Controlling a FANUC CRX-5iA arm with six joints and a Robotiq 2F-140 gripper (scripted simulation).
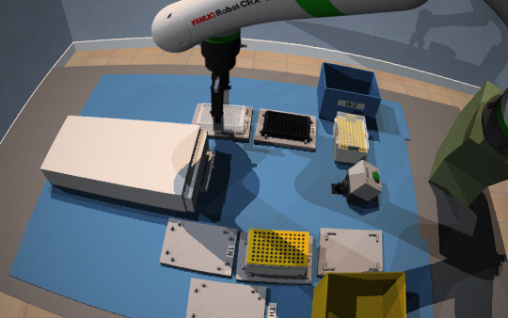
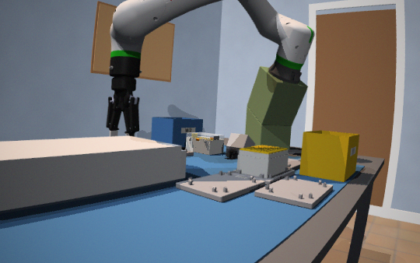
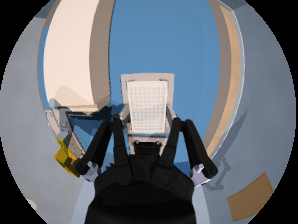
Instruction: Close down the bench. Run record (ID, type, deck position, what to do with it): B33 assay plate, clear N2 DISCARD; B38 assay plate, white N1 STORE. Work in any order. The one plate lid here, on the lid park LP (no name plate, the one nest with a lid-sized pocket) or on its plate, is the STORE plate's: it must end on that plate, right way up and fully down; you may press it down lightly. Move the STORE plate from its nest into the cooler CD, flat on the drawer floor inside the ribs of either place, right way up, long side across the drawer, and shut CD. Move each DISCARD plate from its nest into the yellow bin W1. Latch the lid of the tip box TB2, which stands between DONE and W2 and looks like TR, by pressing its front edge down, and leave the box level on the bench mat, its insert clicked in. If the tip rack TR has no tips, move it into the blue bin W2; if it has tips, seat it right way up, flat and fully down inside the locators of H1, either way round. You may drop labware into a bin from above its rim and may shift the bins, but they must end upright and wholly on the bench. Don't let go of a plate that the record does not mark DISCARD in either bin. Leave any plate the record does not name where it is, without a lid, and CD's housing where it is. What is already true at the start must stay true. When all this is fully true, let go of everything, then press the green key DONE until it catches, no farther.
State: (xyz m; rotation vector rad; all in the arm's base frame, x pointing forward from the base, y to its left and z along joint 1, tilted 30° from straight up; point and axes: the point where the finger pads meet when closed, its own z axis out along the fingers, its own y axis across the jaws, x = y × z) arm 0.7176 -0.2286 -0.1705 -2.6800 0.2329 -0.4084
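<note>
The tip rack TR is 140 mm behind my hand, 400 mm to the left of it and 10 mm above it. Also, from my hand: cooler drawer (170 mm ahead, 180 mm to the left, 20 mm below); clear plate (20 mm below); black plate (180 mm behind, 20 mm to the left, 30 mm below).
</note>
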